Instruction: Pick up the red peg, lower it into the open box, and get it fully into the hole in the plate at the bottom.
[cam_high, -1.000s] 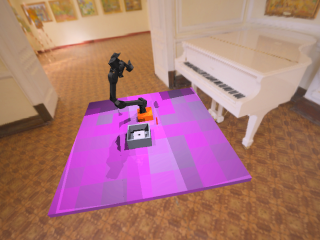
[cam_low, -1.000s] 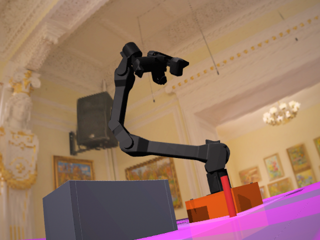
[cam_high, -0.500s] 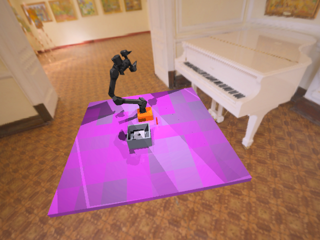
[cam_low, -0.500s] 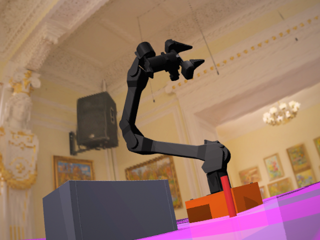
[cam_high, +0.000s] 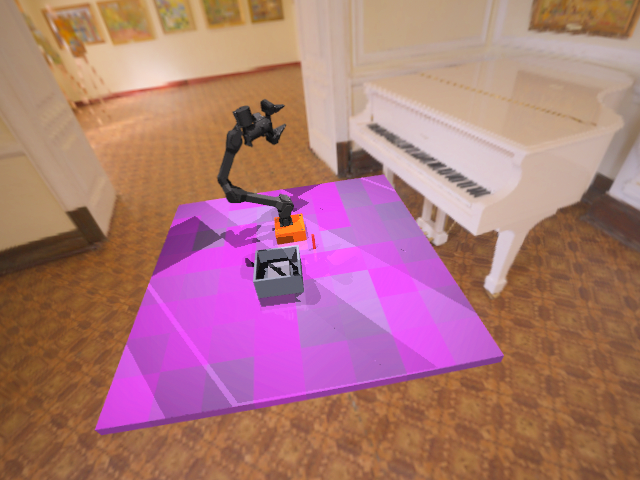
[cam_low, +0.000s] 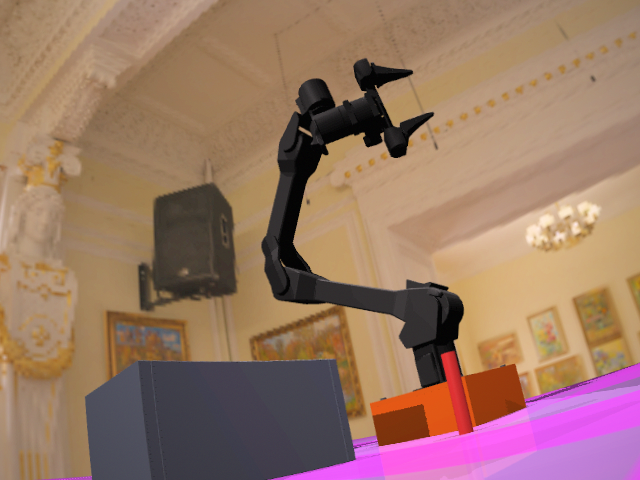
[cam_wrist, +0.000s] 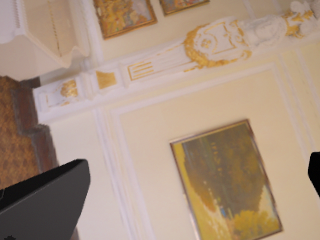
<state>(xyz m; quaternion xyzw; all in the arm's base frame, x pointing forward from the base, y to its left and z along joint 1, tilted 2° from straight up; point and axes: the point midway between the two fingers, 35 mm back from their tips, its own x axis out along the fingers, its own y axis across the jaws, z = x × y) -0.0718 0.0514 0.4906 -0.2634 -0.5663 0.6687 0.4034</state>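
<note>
Right now the red peg is 250 mm ahead of my gripper tip, 30 mm to the left of it and 520 mm below it. The rest, counted from my gripper tip: plate: 410 mm ahead, 150 mm to the right, 510 mm below; grey box: 410 mm ahead, 150 mm to the right, 530 mm below.
</note>
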